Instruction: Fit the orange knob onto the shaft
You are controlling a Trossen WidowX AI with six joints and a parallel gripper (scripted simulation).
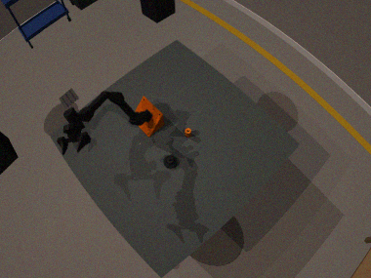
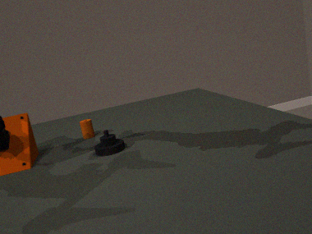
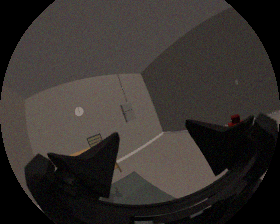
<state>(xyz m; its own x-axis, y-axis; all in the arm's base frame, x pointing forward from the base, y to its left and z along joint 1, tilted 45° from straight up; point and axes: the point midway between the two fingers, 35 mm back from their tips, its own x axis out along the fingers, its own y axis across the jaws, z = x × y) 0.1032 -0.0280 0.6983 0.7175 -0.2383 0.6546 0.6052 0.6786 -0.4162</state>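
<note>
The knob is 650 mm to the left of my gripper tip, 540 mm below it and 130 mm ahead of it. The rest, counted from my gripper tip: dark pedestal 540 mm below, 440 mm to the left, 190 mm ahead.
</note>
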